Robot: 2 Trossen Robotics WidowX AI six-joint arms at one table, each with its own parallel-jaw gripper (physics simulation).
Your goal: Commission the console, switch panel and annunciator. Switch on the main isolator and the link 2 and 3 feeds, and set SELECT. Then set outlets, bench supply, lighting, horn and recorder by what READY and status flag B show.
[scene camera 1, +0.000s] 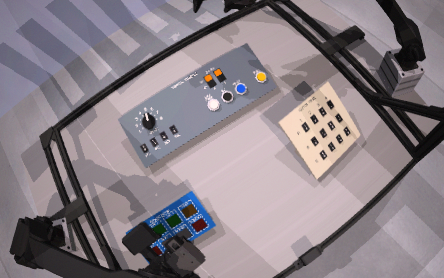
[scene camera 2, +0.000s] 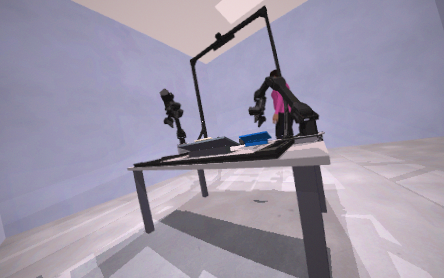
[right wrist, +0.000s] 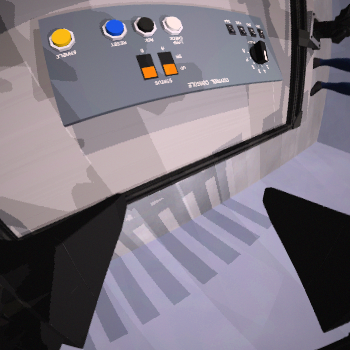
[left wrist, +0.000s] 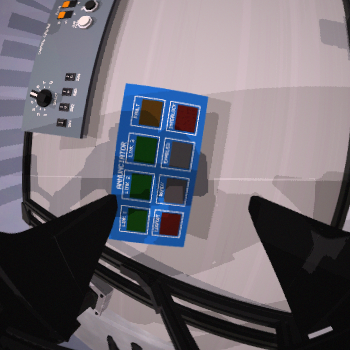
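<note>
The grey control console has both status rockers, A and B, orange at the UP end. The SELECT knob points near 4 or 5. The blue annunciator has dark green, amber and red lamps; READY is grey and looks unlit. The cream switch panel has black rockers, too small to read. My left gripper is open above the annunciator, partly hiding it in scene camera 1. My right gripper is open, high beyond the console's far edge.
The console carries a white button, a black one, a blue one and a yellow one. A black frame borders the table. A person in pink stands behind the table in scene camera 2.
</note>
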